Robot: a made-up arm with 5 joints. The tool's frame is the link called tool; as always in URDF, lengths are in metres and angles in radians. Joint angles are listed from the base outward. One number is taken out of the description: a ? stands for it. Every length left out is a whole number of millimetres.
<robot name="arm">
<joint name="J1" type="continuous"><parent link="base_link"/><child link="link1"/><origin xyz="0 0 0.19" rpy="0 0 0"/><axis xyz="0 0 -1"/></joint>
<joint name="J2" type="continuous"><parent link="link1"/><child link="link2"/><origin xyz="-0.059 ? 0" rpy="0 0 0"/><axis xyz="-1 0 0"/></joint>
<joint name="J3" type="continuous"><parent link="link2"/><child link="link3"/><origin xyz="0 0.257 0.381" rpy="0 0 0"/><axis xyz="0 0 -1"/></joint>
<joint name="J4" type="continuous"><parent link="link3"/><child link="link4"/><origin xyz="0.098 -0.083 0" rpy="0 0 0"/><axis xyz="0 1 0"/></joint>
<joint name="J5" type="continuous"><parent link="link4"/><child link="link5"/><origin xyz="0.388 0 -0.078" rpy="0 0 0"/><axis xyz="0 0 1"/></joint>
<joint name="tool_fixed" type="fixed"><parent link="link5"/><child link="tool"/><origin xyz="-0.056 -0.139 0" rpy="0 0 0"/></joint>
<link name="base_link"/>
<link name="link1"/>
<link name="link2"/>
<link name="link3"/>
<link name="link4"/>
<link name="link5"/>
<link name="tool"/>
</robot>
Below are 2 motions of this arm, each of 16 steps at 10 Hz.
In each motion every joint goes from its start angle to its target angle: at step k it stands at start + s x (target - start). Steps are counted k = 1, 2, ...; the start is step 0. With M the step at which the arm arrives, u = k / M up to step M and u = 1 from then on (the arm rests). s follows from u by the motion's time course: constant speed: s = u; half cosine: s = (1 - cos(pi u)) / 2; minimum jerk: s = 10 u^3 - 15 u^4 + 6 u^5.
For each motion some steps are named. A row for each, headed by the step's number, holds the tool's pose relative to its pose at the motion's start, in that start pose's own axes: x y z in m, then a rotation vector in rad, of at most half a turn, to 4 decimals.
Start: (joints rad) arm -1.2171 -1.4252 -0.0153 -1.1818 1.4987
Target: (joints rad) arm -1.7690 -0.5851 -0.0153 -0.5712 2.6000
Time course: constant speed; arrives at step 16
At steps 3, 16:
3: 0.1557 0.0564 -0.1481 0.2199 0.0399 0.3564
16: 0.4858 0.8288 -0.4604 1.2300 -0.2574 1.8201

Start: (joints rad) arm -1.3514 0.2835 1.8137 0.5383 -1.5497
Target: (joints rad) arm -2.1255 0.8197 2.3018 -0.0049 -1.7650
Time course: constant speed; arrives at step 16
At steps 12, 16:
12: 0.1825 0.1084 0.0871 0.6188 0.3724 0.1321
16: 0.2462 0.1765 0.1036 0.7262 0.5926 0.1537

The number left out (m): 0.105
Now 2 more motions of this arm.
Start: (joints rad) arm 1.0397 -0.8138 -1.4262 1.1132 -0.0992
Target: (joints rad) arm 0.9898 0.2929 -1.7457 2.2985 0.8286
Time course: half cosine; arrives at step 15
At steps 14, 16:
14: -0.0622 -0.0605 -0.2800 0.4300 2.2962 0.4513
16: -0.0646 -0.0614 -0.2768 0.4453 2.3193 0.4446

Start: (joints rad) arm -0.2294 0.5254 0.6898 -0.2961 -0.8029
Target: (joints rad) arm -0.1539 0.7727 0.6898 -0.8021 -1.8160
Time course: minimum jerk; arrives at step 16
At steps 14, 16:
14: -0.1987 0.1528 0.1158 0.5546 -0.3885 -0.8979
16: -0.2021 0.1556 0.1176 0.5673 -0.3905 -0.9103

